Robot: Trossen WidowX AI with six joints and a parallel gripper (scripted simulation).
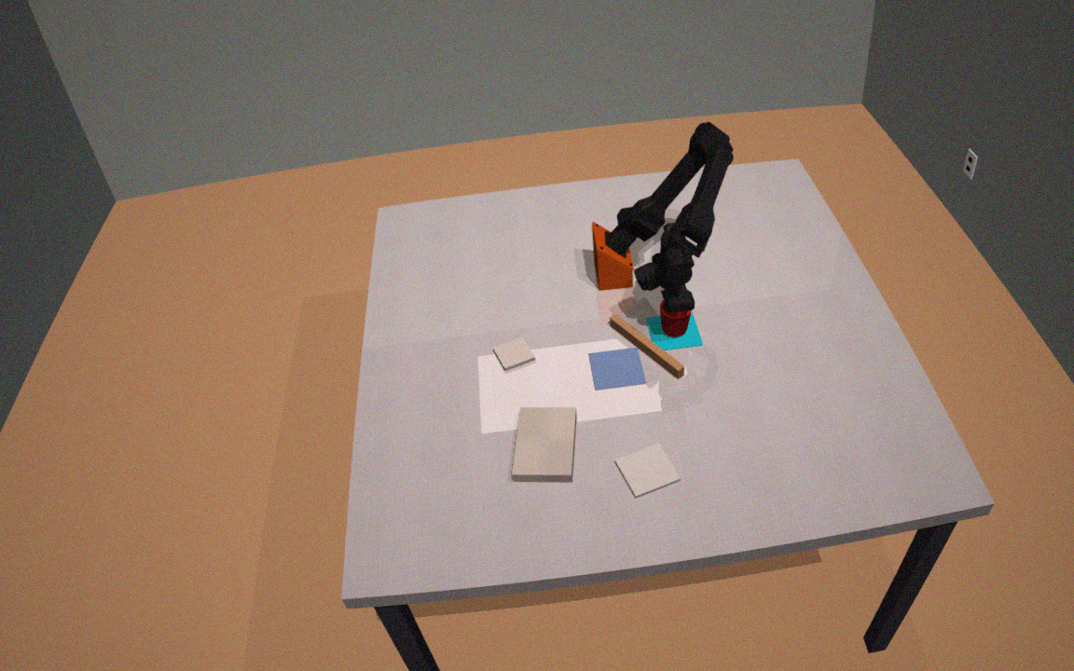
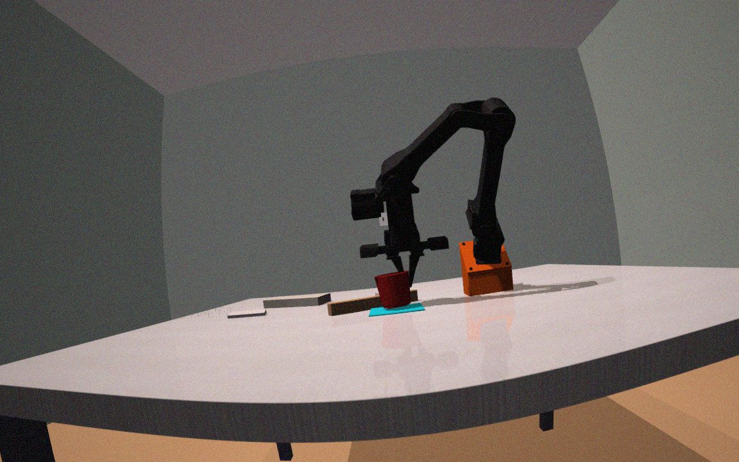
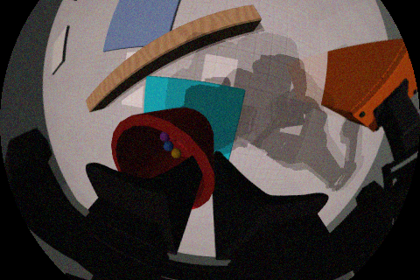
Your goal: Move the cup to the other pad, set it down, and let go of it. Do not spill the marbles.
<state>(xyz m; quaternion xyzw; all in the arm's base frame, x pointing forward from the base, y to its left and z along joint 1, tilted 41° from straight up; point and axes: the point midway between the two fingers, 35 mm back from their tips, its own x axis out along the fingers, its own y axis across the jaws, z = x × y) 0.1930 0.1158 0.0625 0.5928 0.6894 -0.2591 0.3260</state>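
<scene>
My gripper tip is 30 mm short of the cyan pad and 50 mm above it. Round my gripper tip: red cup 30 mm ahead; then thick grey slab 370 mm ahead, 290 mm to the right, 30 mm below; then wooden bar 90 mm ahead, 70 mm to the right, 40 mm below.
</scene>
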